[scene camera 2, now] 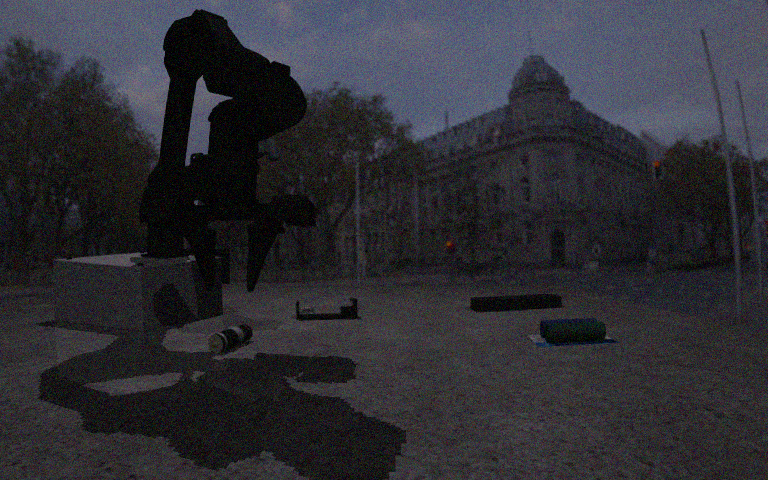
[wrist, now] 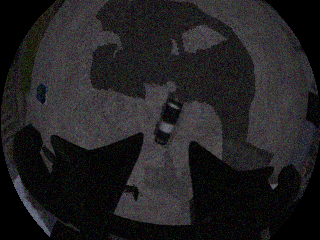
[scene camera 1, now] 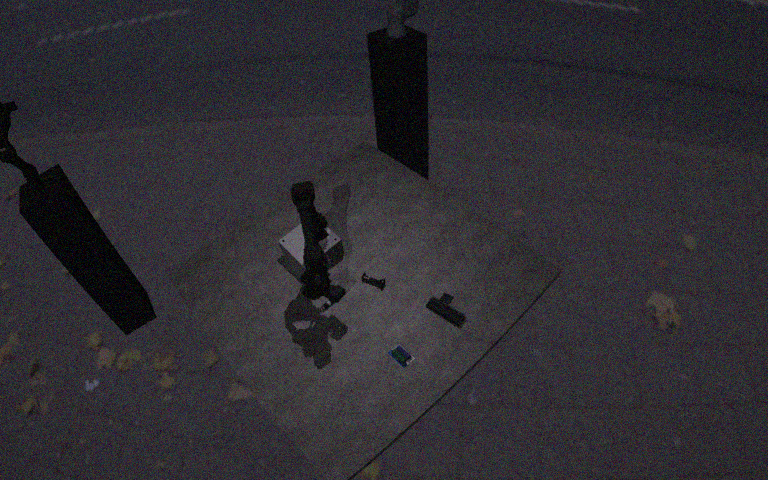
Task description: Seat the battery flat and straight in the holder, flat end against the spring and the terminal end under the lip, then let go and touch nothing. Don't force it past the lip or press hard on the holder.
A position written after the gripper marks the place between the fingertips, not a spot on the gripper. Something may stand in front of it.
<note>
In view: the gripper (scene camera 2: 230, 291), a battery (scene camera 2: 226, 339) and a flat black bar (scene camera 2: 537, 301).
The gripper shows as well in the wrist view (wrist: 166, 141).
</note>
